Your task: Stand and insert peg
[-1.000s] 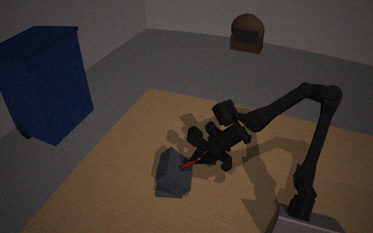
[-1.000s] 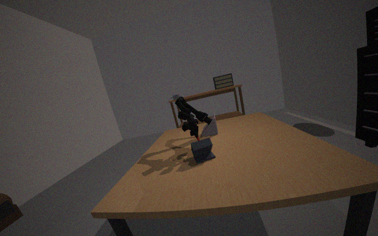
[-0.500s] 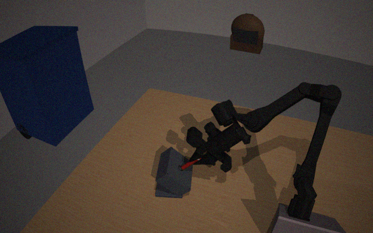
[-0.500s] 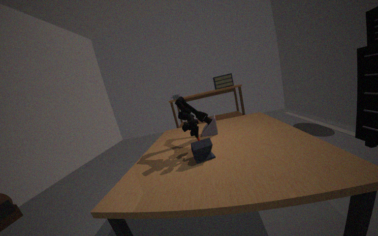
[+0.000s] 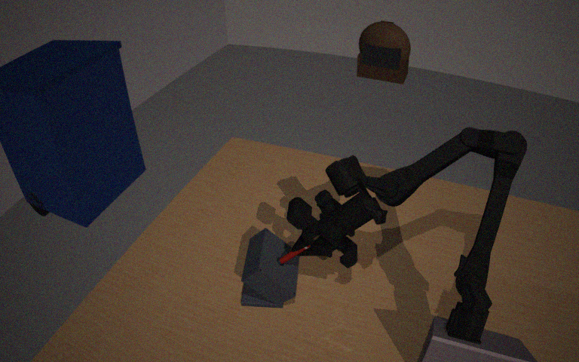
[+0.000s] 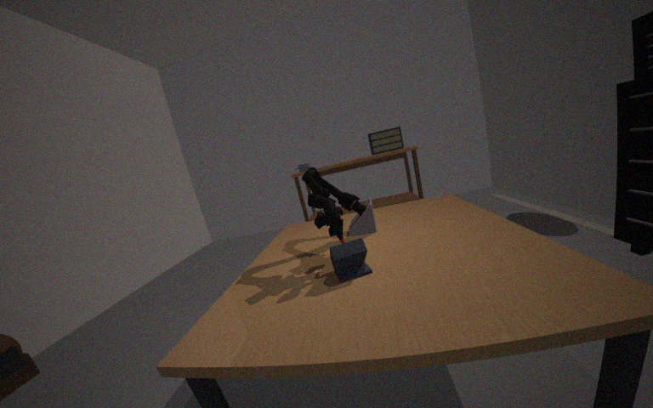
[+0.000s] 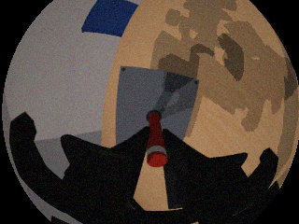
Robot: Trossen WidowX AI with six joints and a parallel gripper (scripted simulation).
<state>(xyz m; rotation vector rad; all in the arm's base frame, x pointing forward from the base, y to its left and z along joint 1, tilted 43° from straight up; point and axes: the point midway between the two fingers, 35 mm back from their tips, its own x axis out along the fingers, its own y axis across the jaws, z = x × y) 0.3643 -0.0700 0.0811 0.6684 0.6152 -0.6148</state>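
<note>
Right now my gripper tip is 50 mm short of the grey sloped panel, 20 mm to the right of it and 50 mm above it. Also, from my gripper tip: red peg: 10 mm behind, 10 mm above.
</note>
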